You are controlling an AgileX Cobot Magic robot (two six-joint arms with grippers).
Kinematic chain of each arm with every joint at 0, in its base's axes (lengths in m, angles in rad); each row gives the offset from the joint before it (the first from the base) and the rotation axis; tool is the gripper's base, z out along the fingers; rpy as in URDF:
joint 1: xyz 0 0 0.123 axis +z
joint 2: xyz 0 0 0 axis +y
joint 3: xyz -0.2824 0 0.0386 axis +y
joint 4: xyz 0.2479 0 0.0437 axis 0.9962 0 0.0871
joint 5: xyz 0 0 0 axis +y
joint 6: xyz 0.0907 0 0.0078 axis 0.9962 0 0.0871
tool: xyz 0 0 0 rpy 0 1.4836 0
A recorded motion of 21 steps. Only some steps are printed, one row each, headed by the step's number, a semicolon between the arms.
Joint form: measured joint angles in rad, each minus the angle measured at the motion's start. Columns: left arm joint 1, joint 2, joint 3, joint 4, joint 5, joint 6; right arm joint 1, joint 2, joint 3, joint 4, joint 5, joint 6.
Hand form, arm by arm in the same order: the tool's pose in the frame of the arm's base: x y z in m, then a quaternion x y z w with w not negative. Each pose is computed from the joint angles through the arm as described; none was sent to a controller.
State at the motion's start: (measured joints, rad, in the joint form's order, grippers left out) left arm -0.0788 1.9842 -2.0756 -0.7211 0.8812 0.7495; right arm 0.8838 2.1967 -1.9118 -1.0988 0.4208 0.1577
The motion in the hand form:
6: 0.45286 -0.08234 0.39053 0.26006 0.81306 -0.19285 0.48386; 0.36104 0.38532 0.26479 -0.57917 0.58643 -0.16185 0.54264
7: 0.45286 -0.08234 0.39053 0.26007 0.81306 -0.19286 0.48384; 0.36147 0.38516 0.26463 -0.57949 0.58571 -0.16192 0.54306
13: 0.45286 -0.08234 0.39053 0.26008 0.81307 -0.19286 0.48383; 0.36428 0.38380 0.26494 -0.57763 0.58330 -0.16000 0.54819
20: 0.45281 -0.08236 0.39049 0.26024 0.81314 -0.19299 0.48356; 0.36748 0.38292 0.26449 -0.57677 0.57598 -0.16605 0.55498
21: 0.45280 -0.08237 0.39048 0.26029 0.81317 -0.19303 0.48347; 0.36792 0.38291 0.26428 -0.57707 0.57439 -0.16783 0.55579
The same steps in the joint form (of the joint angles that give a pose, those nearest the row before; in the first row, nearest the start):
6: 0.0000 0.0000 0.0000 0.0000 0.0002 0.0000; -0.0045 0.0090 0.0000 -0.0165 -0.0145 0.0005
7: 0.0000 0.0000 0.0000 0.0000 0.0003 0.0000; -0.0056 0.0095 0.0000 -0.0184 -0.0169 0.0010
13: 0.0000 0.0000 0.0000 0.0000 0.0004 0.0000; -0.0131 0.0109 -0.0001 -0.0362 -0.0332 0.0183
20: 0.0000 0.0000 0.0000 0.0000 0.0010 0.0000; -0.0191 0.0159 -0.0002 -0.0952 -0.0454 0.0607
21: 0.0000 0.0000 0.0000 0.0000 0.0013 0.0000; -0.0196 0.0171 -0.0005 -0.1060 -0.0463 0.0671

